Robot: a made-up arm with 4 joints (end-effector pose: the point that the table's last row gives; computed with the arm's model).
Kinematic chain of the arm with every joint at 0, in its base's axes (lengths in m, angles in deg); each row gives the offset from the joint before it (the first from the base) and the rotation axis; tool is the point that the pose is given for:
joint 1: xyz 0 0 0.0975 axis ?
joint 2: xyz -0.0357 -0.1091 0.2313 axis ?
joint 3: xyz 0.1 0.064 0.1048 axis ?
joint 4: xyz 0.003 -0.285 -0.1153 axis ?
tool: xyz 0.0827 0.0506 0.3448
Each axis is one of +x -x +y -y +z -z.
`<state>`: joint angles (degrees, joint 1 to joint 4).
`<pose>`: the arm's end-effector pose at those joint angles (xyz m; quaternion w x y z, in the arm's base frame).
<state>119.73 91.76 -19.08 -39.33</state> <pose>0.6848 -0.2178 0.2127 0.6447 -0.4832 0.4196 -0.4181</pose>
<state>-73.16 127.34 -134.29 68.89</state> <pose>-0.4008 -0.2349 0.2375 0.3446 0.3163 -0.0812 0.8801</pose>
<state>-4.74 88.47 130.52 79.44</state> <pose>0.0624 -0.0726 0.4410 0.6634 0.2876 0.6602 0.2033</pose>
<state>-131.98 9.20 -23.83 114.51</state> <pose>-0.2514 -0.0865 0.2389 0.1676 -0.1405 -0.4876 -0.8452</pose>
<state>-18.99 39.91 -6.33 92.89</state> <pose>0.1353 -0.1482 0.3169 0.6592 -0.6387 0.1039 -0.3830</pose>
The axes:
joint 1: +y
joint 2: -z
joint 3: +y
joint 4: -x

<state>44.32 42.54 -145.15 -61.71</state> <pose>-0.0641 -0.4622 0.5920 0.6952 -0.0058 -0.6012 0.3940</pose>
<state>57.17 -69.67 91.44 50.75</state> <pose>0.1805 0.0694 0.2767 0.1285 -0.2472 0.4800 0.8318</pose>
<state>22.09 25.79 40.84 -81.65</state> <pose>-0.0265 -0.6760 0.3981 0.6054 0.5711 0.2411 -0.4993</pose>
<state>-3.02 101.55 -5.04 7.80</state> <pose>-0.2199 -0.2470 0.6489 0.6284 -0.0565 0.0083 -0.7758</pose>
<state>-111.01 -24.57 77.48 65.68</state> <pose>-0.2344 0.0360 0.0155 0.6710 -0.6856 -0.2283 -0.1661</pose>
